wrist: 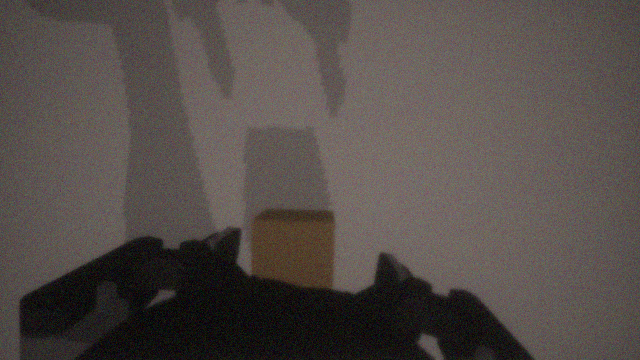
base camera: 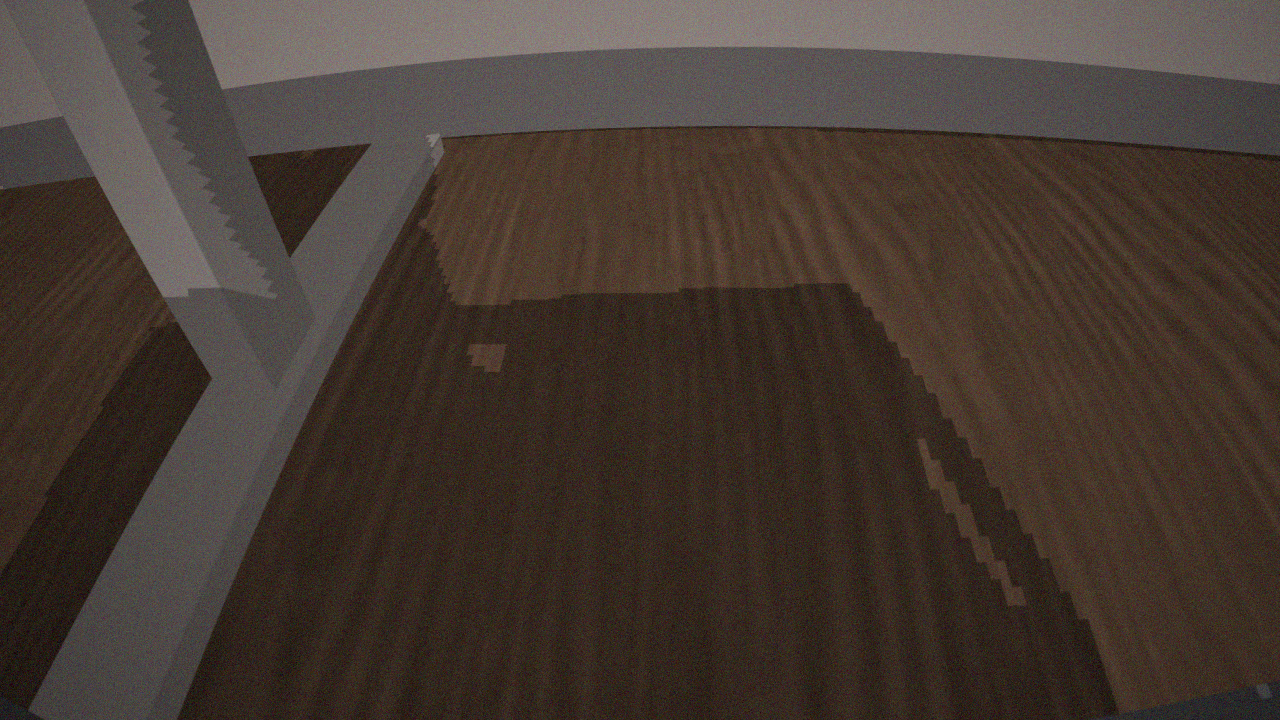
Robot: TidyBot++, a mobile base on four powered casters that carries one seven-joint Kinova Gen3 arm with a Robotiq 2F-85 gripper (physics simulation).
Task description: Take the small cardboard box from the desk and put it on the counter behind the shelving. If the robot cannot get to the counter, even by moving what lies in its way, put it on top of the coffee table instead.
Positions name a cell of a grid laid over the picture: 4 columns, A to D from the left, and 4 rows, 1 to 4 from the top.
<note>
In view: the gripper (wrist: B3), a cardboard box (wrist: B3) and a desk (base camera: A1).
The desk also shows in the wrist view (wrist: D2). The base camera view does not show the cardboard box: it is out of frame.
</note>
